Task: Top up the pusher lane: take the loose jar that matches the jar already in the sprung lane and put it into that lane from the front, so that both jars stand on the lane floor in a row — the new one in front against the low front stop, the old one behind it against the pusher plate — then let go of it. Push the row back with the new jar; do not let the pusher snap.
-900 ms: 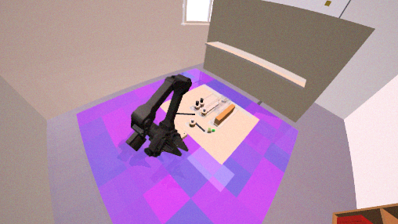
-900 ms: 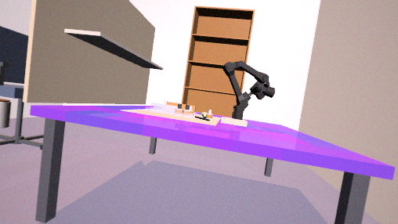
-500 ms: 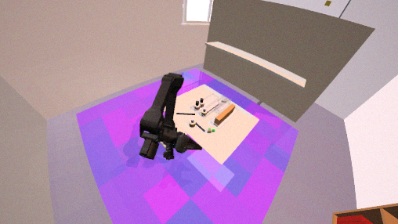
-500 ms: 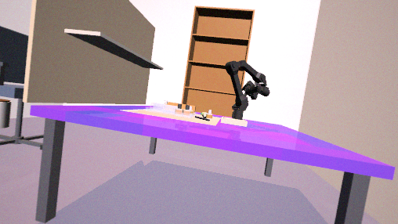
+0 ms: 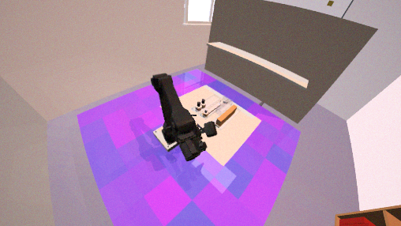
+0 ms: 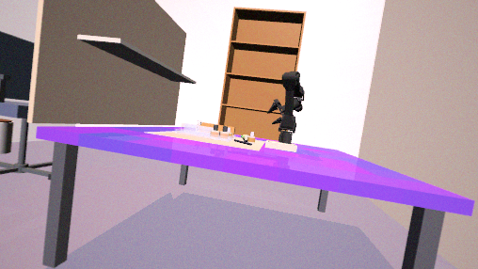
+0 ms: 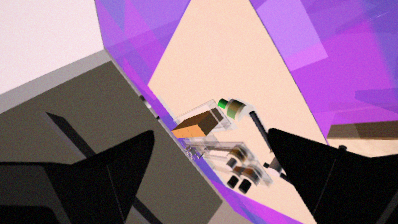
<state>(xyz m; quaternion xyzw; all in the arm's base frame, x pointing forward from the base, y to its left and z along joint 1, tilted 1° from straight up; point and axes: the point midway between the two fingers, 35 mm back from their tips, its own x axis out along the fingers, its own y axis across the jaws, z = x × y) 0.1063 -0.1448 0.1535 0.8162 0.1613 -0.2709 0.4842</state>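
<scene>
Now: gripper tip 25 cm short of the cream mat, 21 cm to the right of it and 16 cm above it.
</scene>
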